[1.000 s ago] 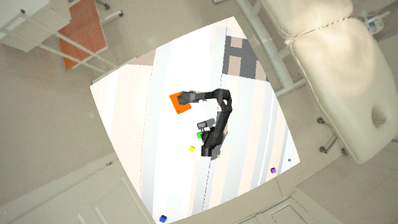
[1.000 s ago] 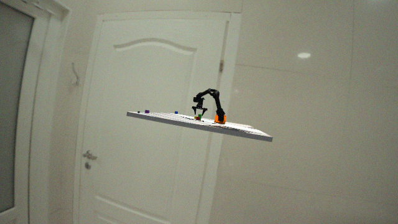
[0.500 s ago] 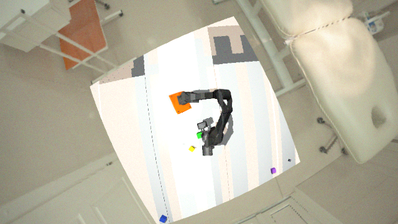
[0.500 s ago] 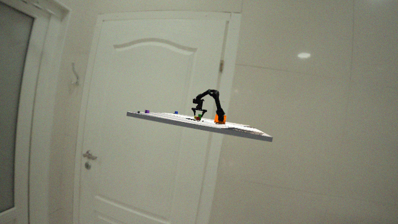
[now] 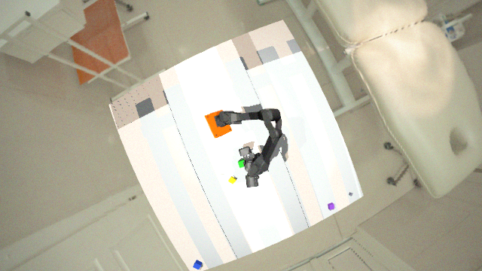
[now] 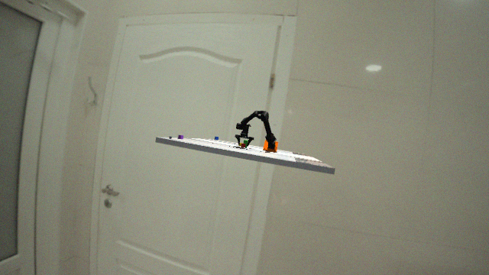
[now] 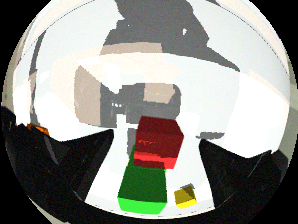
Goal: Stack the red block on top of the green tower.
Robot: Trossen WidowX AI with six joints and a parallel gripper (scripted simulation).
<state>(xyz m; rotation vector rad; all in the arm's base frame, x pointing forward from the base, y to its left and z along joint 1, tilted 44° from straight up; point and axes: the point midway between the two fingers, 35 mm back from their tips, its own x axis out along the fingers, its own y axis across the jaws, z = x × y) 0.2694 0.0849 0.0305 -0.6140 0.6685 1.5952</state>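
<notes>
Now: the red block right at my gripper tip. Round my gripper tip: purple block: 450 mm ahead, 420 mm to the left; then yellow block: 120 mm to the right, 70 mm ahead; then blue block: 570 mm ahead, 540 mm to the right, 10 mm above.
</notes>
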